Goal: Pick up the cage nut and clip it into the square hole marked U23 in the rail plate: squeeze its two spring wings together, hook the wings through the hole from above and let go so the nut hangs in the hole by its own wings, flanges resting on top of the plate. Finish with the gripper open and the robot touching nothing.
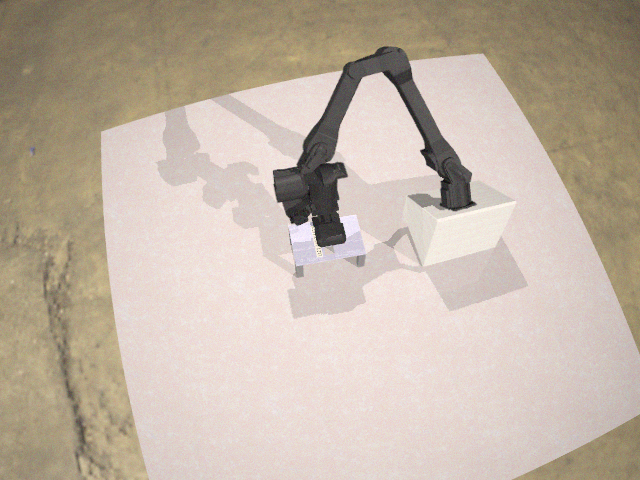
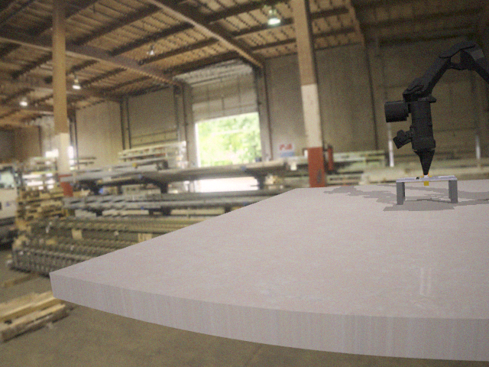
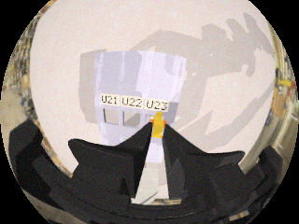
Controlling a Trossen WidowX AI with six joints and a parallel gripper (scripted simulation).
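My gripper tip is 1 cm above the cage nut. Round my gripper tip: label 3 cm ahead, 3 cm to the left, 1 cm below.
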